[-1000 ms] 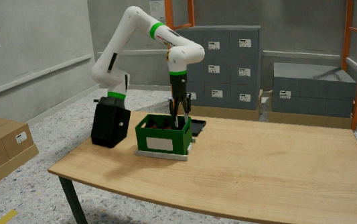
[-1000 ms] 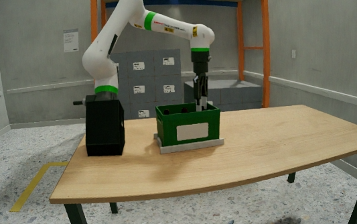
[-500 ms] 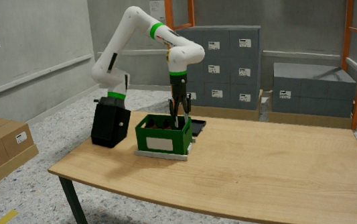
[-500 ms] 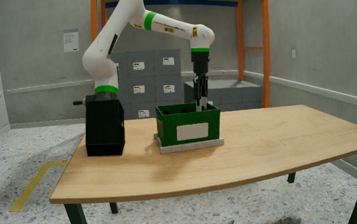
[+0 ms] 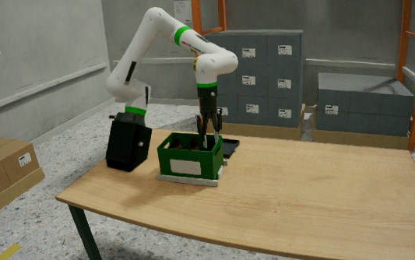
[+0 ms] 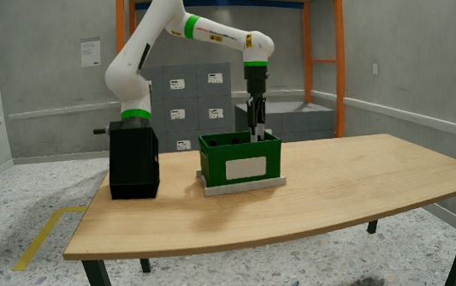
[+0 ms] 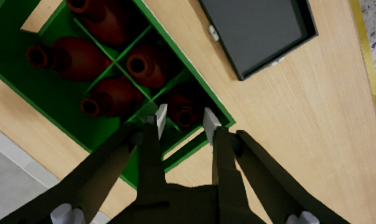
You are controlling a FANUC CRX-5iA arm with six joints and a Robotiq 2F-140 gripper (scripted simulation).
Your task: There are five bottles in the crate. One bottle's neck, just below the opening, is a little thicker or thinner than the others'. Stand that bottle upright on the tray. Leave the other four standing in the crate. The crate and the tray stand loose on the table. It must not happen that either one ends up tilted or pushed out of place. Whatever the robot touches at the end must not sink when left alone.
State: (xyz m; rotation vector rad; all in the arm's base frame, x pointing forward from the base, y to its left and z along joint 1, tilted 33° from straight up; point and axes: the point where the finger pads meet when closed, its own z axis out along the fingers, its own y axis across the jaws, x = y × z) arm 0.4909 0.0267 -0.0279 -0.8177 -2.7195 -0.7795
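Right now my hand is 8 cm past the green crate, 6 cm to the left of it and 9 cm above it. The rest, counted from my hand: brown bottle (18 cm behind, 4 cm to the right, 8 cm below); then dark tray (10 cm behind, 23 cm to the left, 16 cm below).
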